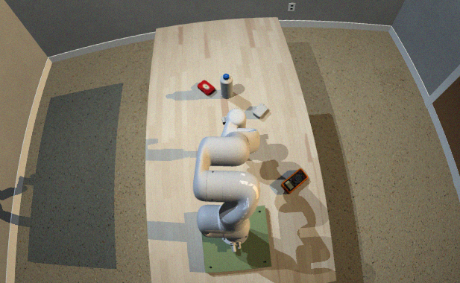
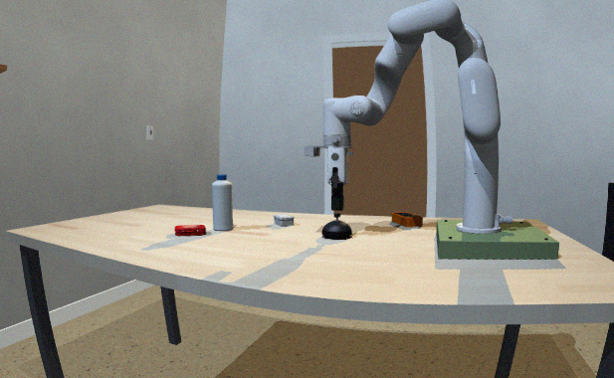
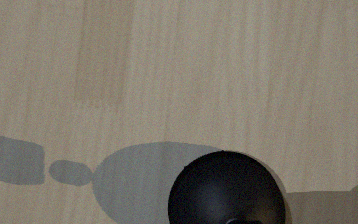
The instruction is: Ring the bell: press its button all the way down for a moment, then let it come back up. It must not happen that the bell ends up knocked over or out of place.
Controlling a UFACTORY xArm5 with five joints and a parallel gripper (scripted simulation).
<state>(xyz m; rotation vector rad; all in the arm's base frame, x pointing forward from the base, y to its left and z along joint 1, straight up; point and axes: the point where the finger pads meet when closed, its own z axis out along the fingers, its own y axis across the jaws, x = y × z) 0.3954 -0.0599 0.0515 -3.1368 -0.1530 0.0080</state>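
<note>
The button is 4 cm below my hand. The rest, counted from my hand: red flat box: 40 cm ahead, 13 cm to the left, 8 cm below; bell: 6 cm below; grey box: 22 cm ahead, 15 cm to the right, 8 cm below.
</note>
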